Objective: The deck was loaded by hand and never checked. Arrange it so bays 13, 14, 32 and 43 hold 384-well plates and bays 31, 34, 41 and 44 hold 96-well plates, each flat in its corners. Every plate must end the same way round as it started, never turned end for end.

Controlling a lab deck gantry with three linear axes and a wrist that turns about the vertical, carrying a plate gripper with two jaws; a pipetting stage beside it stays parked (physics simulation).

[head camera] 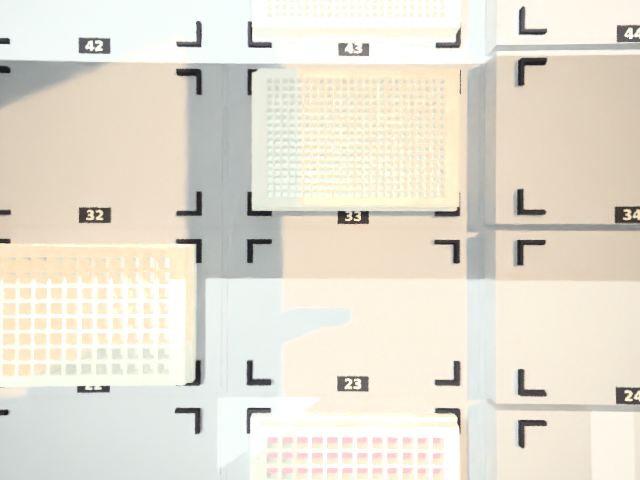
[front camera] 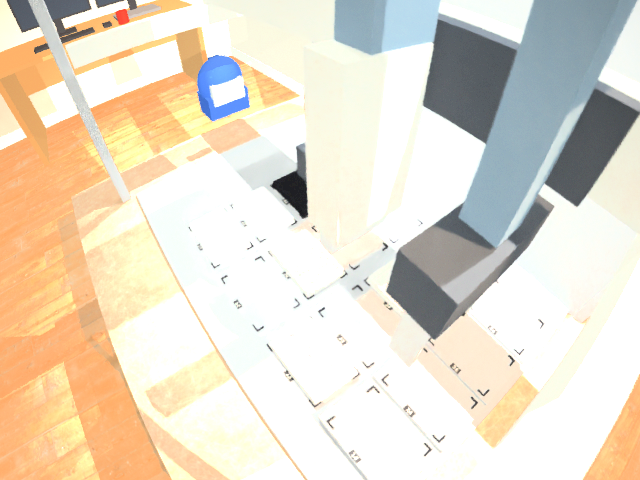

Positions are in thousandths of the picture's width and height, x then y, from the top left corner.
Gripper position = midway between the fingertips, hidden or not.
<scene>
In view: my gripper (front camera: 673, 686), a black 384-well plate (front camera: 457, 391) and a tall grey panel (front camera: 904, 522).
The head camera view misses the black 384-well plate: it is out of frame.
</scene>
